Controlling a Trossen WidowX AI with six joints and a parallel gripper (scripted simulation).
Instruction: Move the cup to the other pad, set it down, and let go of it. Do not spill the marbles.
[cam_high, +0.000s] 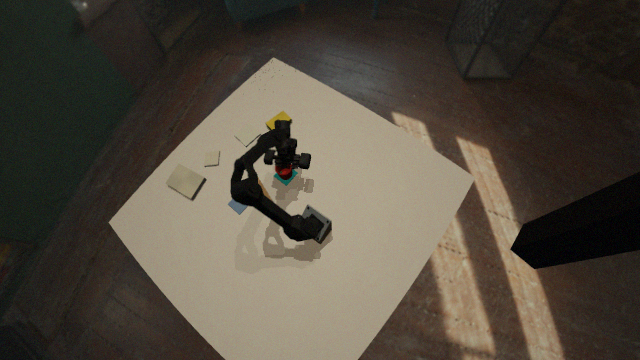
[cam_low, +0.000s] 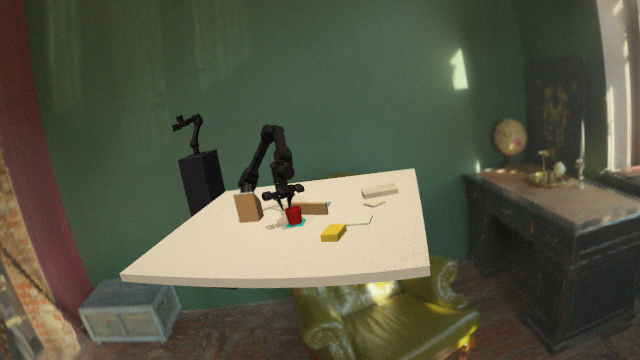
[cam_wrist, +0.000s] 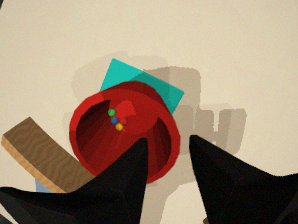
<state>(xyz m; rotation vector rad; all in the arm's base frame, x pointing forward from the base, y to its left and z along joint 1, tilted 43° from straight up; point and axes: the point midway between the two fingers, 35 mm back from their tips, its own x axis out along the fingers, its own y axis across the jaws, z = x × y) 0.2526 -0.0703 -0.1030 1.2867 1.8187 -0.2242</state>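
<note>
Right now the red cup is 3 cm below my gripper tip, 2 cm to the left of it and 2 cm ahead of it. From my gripper tip the other things lie so: yellow marble (6 cm below, 4 cm to the left, 3 cm ahead); wooden bar (14 cm to the left, 6 cm below, 6 cm ahead); teal pad (8 cm below, 2 cm to the left, 2 cm ahead).
</note>
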